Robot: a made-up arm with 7 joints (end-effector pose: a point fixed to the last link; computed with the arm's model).
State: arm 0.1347 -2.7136 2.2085 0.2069 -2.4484 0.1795 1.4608
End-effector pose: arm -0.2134 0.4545 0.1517 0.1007 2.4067 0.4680
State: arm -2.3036 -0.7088 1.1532 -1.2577 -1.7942 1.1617 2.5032
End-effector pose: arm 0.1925 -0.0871 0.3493 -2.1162 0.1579 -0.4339
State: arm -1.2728 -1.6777 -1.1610 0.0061 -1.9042 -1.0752 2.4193
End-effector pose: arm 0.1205 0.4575 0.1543 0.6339 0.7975 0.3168
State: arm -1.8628 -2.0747 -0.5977 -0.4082 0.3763 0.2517 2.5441
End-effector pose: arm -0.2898 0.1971 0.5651 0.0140 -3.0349 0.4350
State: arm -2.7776 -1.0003 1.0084 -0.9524 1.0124 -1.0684 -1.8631
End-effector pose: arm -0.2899 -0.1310 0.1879 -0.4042 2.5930 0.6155
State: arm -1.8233 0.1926 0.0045 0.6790 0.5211 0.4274 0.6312
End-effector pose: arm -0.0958 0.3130 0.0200 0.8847 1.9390 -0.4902
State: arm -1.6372 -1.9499 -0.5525 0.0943 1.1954 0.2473 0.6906
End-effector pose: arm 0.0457 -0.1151 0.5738 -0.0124 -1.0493 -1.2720
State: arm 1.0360 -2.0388 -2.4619 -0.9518 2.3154 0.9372 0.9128
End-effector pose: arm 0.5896 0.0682 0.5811 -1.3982 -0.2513 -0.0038
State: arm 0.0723 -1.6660 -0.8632 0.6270 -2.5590 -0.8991 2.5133
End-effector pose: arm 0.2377 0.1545 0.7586 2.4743 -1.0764 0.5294
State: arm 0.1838 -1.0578 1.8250 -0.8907 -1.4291 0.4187 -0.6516
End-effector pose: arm 0.0883 0.0969 0.4410 0.6386 -2.3033 -1.6348
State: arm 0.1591 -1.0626 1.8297 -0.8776 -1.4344 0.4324 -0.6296
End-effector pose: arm 0.0871 0.0994 0.4323 0.6720 -2.3209 -1.6187
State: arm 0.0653 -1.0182 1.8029 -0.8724 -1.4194 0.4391 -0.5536
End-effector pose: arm 0.0767 0.1118 0.4394 0.7065 -2.4186 -1.4584
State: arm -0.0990 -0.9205 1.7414 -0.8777 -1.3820 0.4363 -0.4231
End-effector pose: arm 0.0539 0.1358 0.4581 0.7606 -2.5748 -1.1367
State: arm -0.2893 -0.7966 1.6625 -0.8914 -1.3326 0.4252 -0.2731
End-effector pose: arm 0.0216 0.1649 0.4738 0.8448 -2.7170 -0.7367
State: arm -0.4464 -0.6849 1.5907 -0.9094 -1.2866 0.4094 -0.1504
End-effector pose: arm -0.0103 0.1881 0.4808 0.9287 -2.8007 -0.3872
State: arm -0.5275 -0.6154 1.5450 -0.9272 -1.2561 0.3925 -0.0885
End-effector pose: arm -0.0303 0.2024 0.4857 0.9631 -2.8337 -0.1852
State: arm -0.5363 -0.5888 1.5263 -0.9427 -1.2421 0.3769 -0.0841
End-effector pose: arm -0.0359 0.2115 0.4937 0.9389 -2.8417 -0.1287
